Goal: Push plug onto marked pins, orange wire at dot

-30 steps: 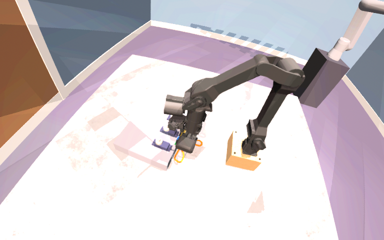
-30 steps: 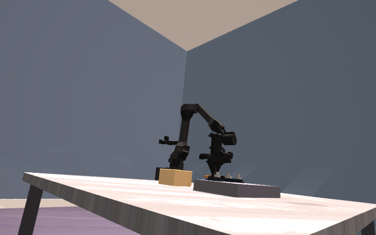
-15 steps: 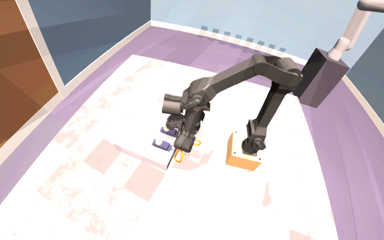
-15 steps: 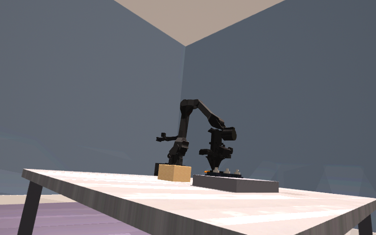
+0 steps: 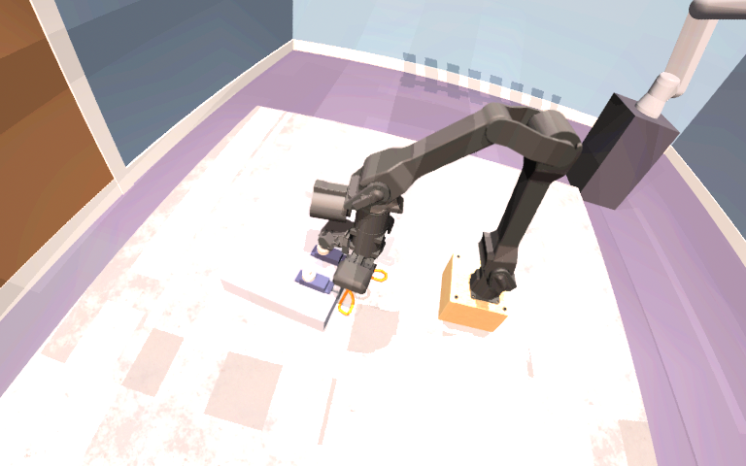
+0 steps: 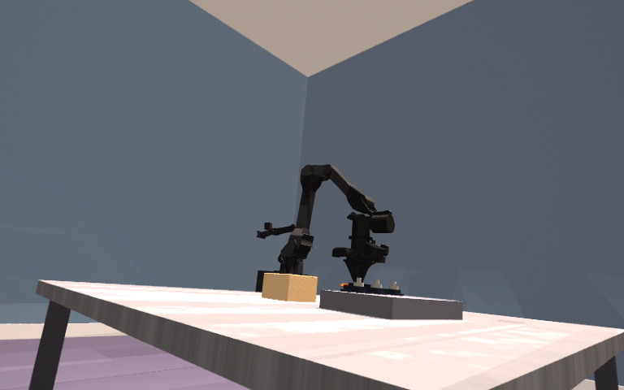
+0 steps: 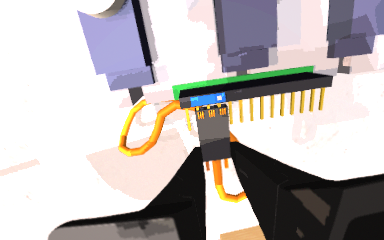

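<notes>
Now: the blue band 30 mm ahead of my gripper tip. Round my gripper tip: grey holder (190 mm ahead, 60 mm to the right, 50 mm below); black pin header (30 mm ahead, 30 mm to the right, 10 mm below).
</notes>
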